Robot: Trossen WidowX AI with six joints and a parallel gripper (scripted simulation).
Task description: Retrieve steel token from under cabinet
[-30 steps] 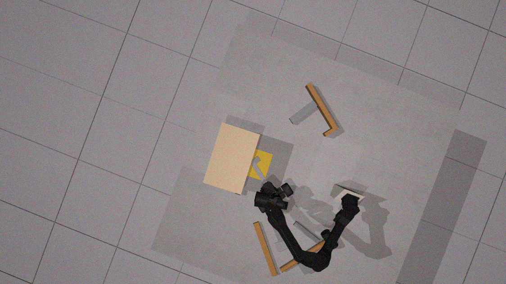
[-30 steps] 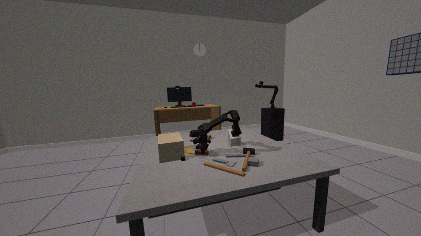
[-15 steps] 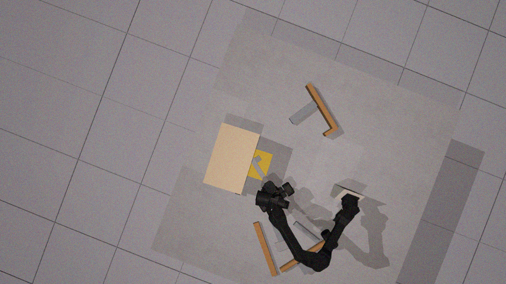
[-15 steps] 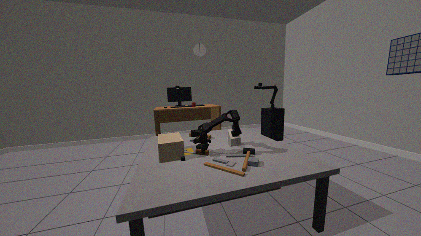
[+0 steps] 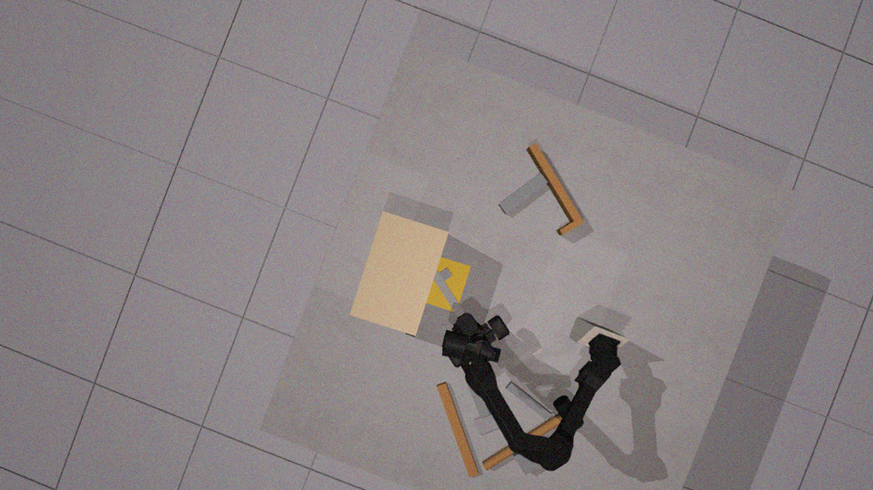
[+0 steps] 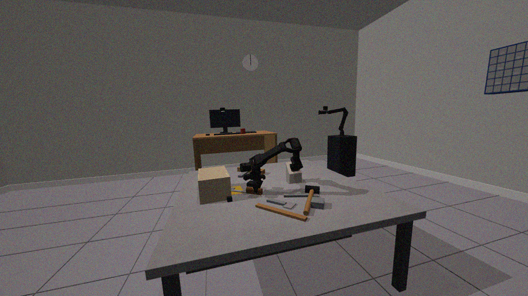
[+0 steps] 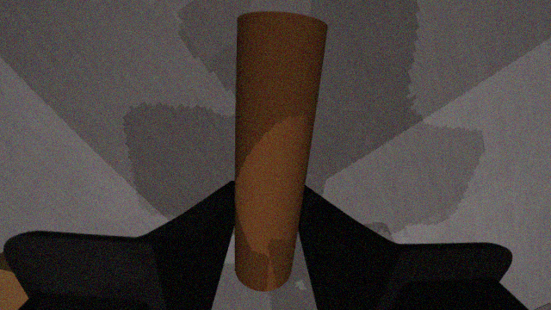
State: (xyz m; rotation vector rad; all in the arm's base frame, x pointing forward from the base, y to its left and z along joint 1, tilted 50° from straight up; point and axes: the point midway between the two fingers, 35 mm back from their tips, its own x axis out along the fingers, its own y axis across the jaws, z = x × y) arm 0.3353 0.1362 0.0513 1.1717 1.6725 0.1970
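Right now my gripper tip is 210 mm to the right of the grey l-shaped bracket and 110 mm past it. Also, from my gripper tip: grey block 290 mm to the left, 280 mm behind, 10 mm above; then wooden stick 290 mm to the left, 50 mm behind; then grey steel token 150 mm ahead, 140 mm to the right.
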